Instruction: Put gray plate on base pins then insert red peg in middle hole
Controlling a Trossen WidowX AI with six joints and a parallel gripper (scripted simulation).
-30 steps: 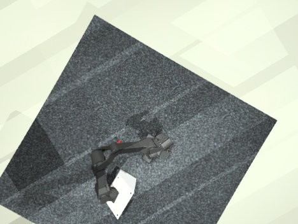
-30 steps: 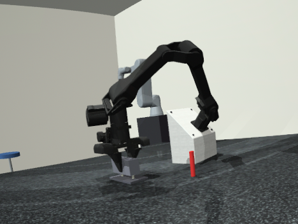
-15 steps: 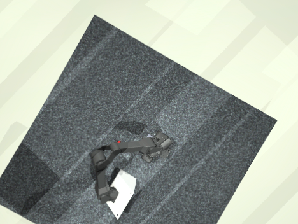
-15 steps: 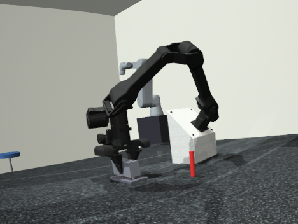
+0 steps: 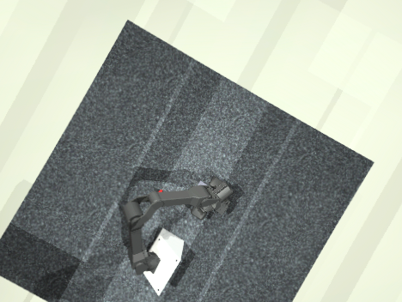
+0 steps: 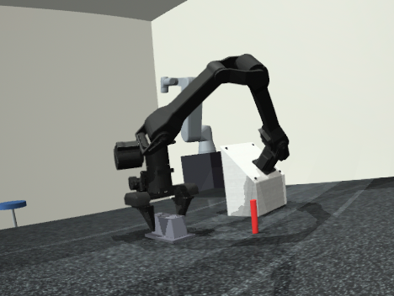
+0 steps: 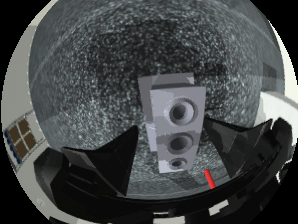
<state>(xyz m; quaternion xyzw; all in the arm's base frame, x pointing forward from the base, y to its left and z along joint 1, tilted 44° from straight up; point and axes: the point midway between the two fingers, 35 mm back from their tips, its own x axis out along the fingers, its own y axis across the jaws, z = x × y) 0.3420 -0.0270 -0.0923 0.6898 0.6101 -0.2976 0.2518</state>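
Right now the gray plate is 2 cm above my gripper tip. From my gripper tip the other things lie so: base 2 cm below; red peg 20 cm to the left, 9 cm behind, 1 cm above.
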